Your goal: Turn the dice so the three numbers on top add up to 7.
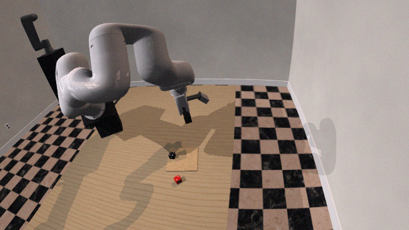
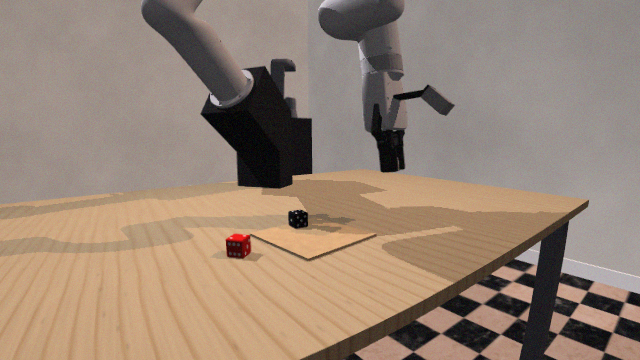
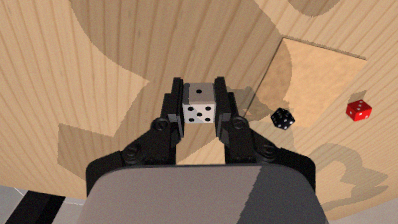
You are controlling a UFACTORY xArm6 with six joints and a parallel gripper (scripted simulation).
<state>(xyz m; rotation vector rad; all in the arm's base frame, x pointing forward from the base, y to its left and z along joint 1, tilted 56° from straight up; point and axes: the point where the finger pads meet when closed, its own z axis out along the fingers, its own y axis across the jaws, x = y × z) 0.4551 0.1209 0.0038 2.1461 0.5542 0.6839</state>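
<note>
Right now the white die is 10 mm below my hand. Also, from my hand: tan mat: 170 mm to the right, 110 mm below, 30 mm behind; then red die: 290 mm to the right, 100 mm below, 40 mm behind; then black die: 160 mm to the right, 90 mm below, 80 mm behind.
</note>
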